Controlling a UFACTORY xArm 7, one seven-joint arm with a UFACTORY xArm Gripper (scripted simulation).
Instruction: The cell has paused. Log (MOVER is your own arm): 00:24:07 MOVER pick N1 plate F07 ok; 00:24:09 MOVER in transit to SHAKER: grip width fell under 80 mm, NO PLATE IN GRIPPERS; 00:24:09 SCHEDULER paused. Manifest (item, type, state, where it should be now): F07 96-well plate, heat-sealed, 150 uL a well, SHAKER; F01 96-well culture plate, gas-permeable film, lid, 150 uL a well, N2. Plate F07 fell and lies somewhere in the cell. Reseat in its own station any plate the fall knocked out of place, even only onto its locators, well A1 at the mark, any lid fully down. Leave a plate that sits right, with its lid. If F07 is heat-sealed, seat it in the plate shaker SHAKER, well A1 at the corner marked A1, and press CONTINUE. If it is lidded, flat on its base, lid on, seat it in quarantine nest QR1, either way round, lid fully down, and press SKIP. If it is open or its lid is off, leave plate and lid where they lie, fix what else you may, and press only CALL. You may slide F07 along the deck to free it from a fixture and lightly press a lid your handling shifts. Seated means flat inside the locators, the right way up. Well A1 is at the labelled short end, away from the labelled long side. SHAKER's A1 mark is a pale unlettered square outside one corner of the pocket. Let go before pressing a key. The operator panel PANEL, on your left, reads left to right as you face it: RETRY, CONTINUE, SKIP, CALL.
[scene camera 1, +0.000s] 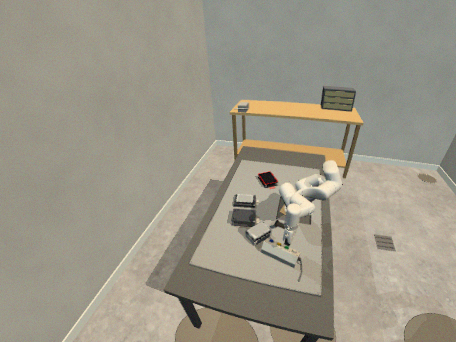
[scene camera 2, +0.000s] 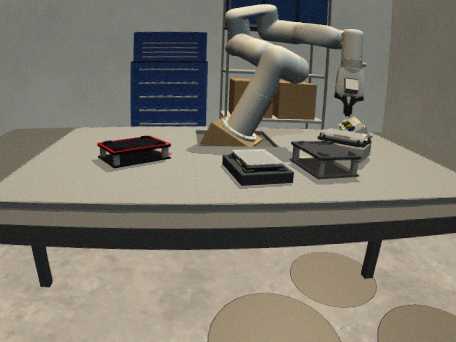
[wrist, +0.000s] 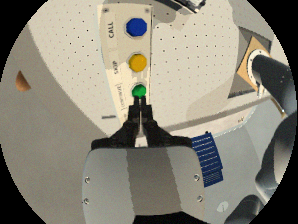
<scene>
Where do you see an operator panel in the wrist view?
At 115, 46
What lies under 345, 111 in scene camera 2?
The gripper.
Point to the gripper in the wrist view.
At 140, 103
</scene>
